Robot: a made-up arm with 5 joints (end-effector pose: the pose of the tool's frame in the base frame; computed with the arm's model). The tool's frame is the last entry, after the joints.
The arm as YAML. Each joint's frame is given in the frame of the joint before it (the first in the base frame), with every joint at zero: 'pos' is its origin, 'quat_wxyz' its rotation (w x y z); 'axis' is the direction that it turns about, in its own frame. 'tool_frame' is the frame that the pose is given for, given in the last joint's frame.
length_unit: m
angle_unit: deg
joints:
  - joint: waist
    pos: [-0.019, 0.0, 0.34]
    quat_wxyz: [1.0, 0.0, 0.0, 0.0]
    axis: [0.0, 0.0, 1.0]
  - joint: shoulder
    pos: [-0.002, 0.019, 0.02]
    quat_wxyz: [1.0, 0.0, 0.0, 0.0]
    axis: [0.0, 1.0, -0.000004]
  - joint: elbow
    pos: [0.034, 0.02, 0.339]
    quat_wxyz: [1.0, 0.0, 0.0, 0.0]
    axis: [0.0, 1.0, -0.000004]
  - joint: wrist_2
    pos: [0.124, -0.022, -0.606]
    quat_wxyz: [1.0, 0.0, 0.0, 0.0]
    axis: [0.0, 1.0, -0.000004]
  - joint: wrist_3
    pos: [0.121, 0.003, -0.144]
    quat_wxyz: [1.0, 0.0, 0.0, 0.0]
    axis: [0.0, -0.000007, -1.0]
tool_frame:
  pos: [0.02, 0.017, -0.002]
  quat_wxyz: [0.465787, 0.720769, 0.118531, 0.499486]
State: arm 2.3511 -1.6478 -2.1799 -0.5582 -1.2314
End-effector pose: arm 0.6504 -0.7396 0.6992 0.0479 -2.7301 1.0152
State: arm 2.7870 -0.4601 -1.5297 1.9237 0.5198
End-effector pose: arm -0.5314 0.1632 0.9027 -0.5751 -1.8444 -1.7034
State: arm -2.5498 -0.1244 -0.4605 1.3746 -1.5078
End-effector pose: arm -0.3265 -0.2561 0.0862 1.8112 -1.2493 0.8947
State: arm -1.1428 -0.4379 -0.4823 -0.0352 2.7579
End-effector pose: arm 0.2372 -0.5694 0.4176 -0.4348 -2.8733 -0.8494
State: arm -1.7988 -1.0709 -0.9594 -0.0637 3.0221
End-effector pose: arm -0.0815 -0.2728 1.0946 0.9414 2.3139 -0.6120
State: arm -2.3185 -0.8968 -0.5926 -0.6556 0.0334
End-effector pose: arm -0.2739 -0.3284 0.8706 -0.7582 -0.1374 0.1119
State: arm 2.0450 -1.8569 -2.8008 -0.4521 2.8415
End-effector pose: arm 0.4587 -0.9260 0.0512 0.4547 -0.3432 1.0549
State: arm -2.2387 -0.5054 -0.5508 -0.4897 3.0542
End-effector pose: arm -0.3900 -0.4724 0.5817 1.6494 2.0634 -0.0594
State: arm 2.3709 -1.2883 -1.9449 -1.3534 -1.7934
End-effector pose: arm 0.4256 -0.4815 0.9984 0.1075 -2.1011 1.1203
